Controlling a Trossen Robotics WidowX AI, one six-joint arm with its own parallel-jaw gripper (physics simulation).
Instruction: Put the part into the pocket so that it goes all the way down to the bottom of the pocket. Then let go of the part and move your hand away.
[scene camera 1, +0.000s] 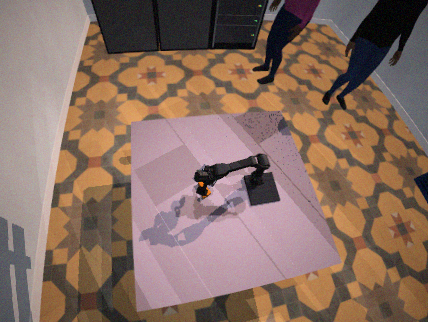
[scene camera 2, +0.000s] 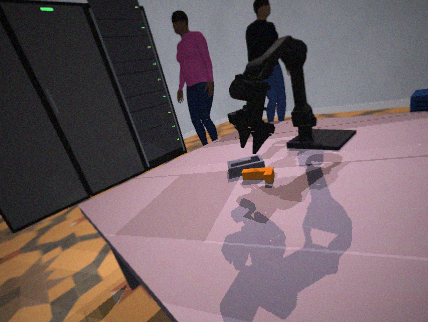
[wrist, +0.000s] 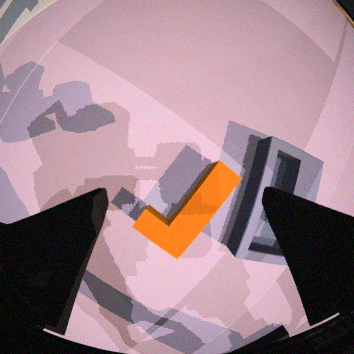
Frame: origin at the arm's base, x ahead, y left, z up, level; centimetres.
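Seen in the pictures: gripper, fingertip midpoint: (scene camera 1: 200, 183) (scene camera 2: 247, 150) (wrist: 186, 195); arm's base, origin of the base link: (scene camera 1: 255, 181) (scene camera 2: 305, 138).
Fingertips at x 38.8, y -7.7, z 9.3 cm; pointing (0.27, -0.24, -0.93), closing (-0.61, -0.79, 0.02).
Offsets run from my fingertips to a thing's middle. "*": to the spot under its first point. Level surfaces: height alone.
The orange L-shaped part @(dx -1.9, dy +0.5, dz -10.2 cm) (scene camera 1: 207, 192) (scene camera 2: 256, 174) (wrist: 202, 207) lies on the table, outside the pocket. In the wrist view its long arm points up and right, and its short arm points up and left. The grey block with the pocket @(* dx -3.2, dy -9.4, dz -10.5 cm) (scene camera 2: 235, 173) (wrist: 311, 170) stands close beside it, to the right in the wrist view; its lower right part is hidden by a finger. I cannot make out the block in scene camera 1. My gripper (scene camera 1: 203, 192) (scene camera 2: 249, 149) (wrist: 186, 195) is open and empty, above the part and block, with the part framed between the fingers in the wrist view.
The pink table top @(dz -11.7 cm) (scene camera 1: 200, 270) (scene camera 2: 175, 280) carries the arm's black base plate (scene camera 1: 263, 192) (scene camera 2: 322, 140). Shadows of the arm fall across the table. Black cabinets (scene camera 1: 185, 25) (scene camera 2: 45, 100) and two people stand beyond the table.
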